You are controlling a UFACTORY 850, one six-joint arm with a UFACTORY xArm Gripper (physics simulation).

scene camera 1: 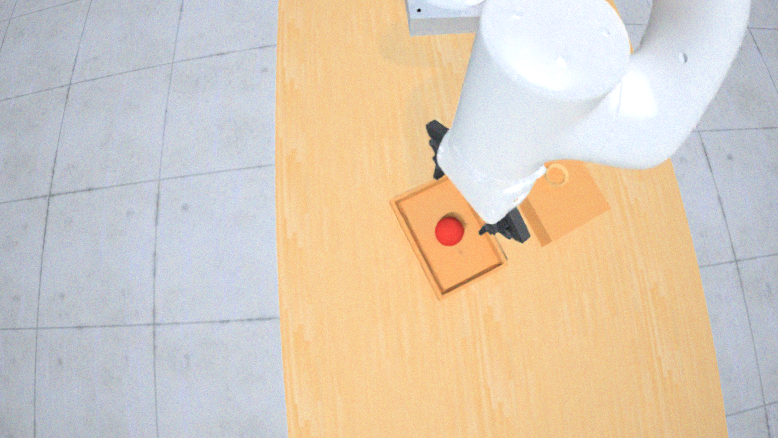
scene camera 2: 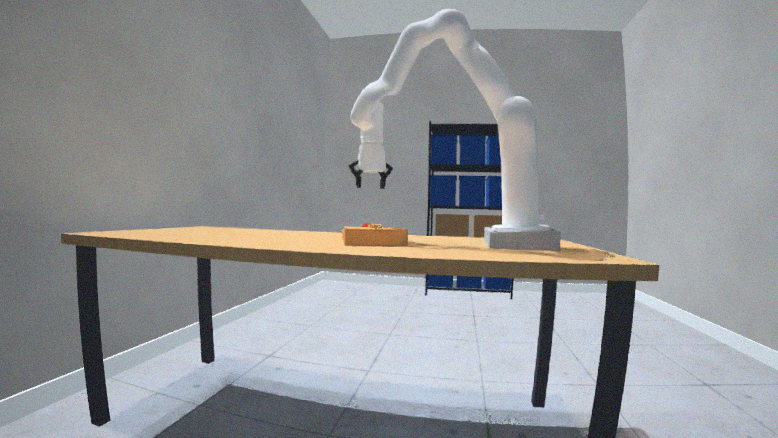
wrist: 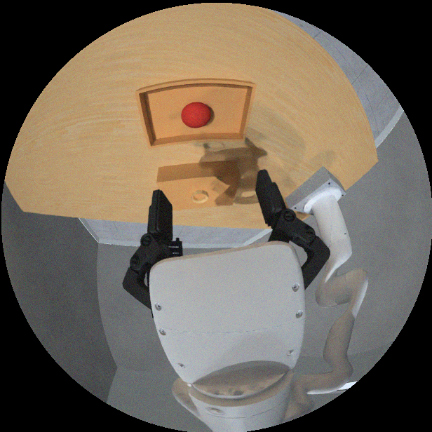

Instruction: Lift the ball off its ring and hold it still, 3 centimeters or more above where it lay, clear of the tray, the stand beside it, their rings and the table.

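The red ball [scene camera 1: 449, 231] [scene camera 2: 365, 224] [wrist: 196, 115] lies in the shallow orange tray [scene camera 1: 446, 269] [wrist: 230, 107]; its own ring is hidden beneath it. The orange stand [scene camera 1: 577, 206] [scene camera 2: 375, 236] [wrist: 172, 187] is beside the tray and bears a pale ring [scene camera 1: 567, 174] [wrist: 200, 191] on top. My gripper [scene camera 1: 459, 204] [scene camera 2: 370, 187] [wrist: 210, 187] is open, points down and has nothing between its fingers. It hangs well above the tray and stand. In the wrist view the ball is beyond the fingertips, past the stand.
The wooden table [scene camera 1: 353, 326] [scene camera 2: 217, 239] bears the tray, the stand and the grey arm base [scene camera 1: 446, 26] [scene camera 2: 522, 239]. In scene camera 1 the white arm covers part of the tray and the stand. A black shelf unit [scene camera 2: 462, 129] with blue bins stands behind the table.
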